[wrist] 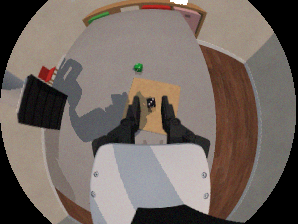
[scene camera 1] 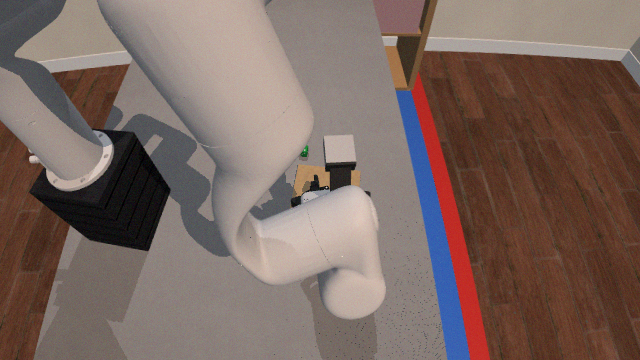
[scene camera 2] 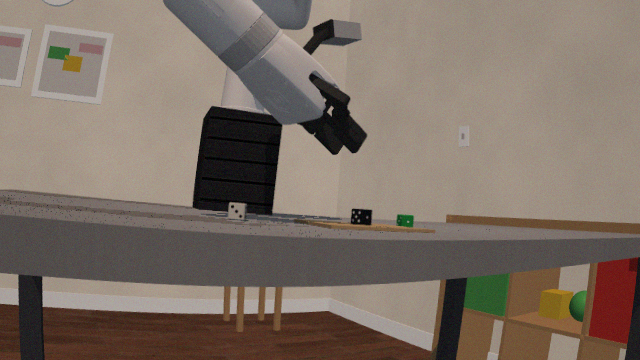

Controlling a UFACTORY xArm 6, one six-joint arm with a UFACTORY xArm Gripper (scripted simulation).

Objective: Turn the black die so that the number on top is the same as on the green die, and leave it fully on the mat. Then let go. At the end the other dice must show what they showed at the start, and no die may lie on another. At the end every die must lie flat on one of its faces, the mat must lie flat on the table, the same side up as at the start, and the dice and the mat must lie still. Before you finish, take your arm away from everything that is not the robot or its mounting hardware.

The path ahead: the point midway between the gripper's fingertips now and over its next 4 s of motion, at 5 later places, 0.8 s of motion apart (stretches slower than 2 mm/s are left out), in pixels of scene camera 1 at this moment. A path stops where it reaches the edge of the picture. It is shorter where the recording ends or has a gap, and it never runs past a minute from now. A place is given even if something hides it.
My gripper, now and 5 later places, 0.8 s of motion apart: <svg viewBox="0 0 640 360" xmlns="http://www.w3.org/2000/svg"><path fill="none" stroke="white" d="M326 180L326 164L324 155L323 172L323 175L323 183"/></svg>
